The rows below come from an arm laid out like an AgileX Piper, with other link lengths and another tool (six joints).
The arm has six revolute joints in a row. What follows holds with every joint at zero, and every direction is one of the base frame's.
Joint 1 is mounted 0.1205 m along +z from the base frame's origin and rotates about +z.
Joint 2 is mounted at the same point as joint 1 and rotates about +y.
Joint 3 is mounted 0.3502 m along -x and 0.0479 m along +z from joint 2 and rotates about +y.
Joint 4 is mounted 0.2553 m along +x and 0.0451 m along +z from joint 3 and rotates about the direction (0.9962, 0, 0.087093).
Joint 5 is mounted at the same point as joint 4 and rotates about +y.
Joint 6 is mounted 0.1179 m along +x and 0.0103 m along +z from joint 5 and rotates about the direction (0.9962, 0, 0.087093).
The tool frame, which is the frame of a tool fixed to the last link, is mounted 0.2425 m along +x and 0.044 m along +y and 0.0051 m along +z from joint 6; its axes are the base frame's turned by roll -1.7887, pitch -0.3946 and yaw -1.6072 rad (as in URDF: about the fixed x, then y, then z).
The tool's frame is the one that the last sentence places.
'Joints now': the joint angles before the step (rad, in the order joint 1, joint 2, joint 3, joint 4, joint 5, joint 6). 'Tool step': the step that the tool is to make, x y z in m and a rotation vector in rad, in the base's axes. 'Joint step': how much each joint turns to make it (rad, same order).
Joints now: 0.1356 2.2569 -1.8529 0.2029 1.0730 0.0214
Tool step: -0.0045 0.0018 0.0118 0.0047 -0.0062 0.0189
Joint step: 0.0001 -0.0230 0.0027 0.0064 0.0171 -0.0180
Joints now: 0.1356 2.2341 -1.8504 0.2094 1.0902 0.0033
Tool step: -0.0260 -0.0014 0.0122 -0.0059 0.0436 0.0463
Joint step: 0.0001 -0.0283 0.0004 0.0006 0.0796 -0.0315
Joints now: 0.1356 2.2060 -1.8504 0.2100 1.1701 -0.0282
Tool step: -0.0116 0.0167 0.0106 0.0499 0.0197 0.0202
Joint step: -0.0005 -0.0108 0.0031 0.0562 0.0279 -0.0301
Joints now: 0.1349 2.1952 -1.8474 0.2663 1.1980 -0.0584
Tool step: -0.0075 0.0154 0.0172 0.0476 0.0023 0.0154
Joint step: -0.0001 -0.0211 0.0002 0.0500 0.0238 -0.0222
